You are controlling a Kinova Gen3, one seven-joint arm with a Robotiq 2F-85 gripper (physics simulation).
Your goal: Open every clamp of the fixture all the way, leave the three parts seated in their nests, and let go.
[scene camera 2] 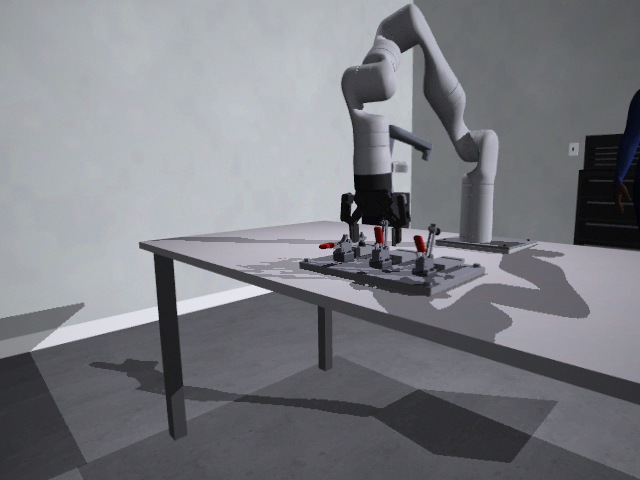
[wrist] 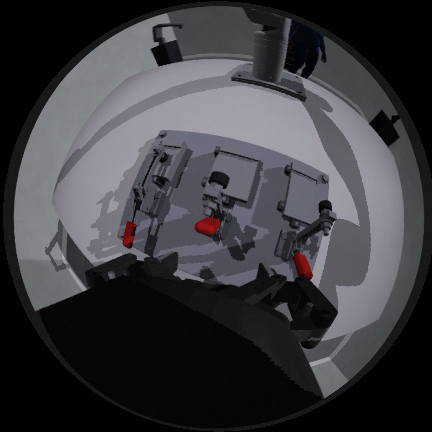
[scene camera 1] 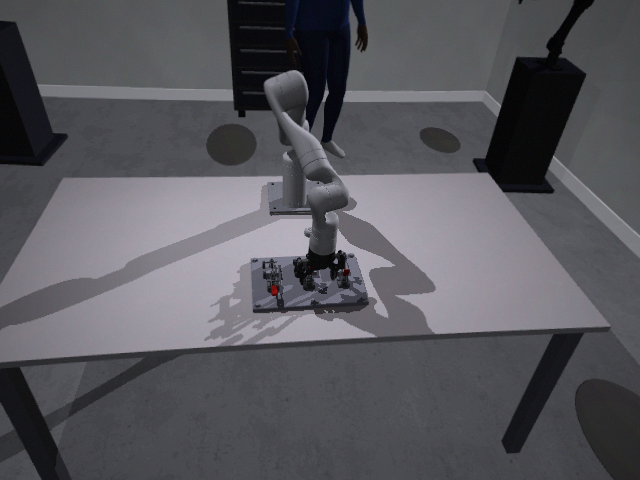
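The fixture plate carries three clamps. The left clamp's red handle lies low and outward, its arm low over the left part. The middle clamp's red handle stands up, arm raised beside the flat middle part. The right clamp's red handle stands steeply, arm raised off the flat right part. My gripper is open and empty, low around the middle clamp; contact cannot be told.
The plate lies on the table, near its front edge. The arm's base plate is behind the fixture. A person stands behind the table, beside a drawer cabinet.
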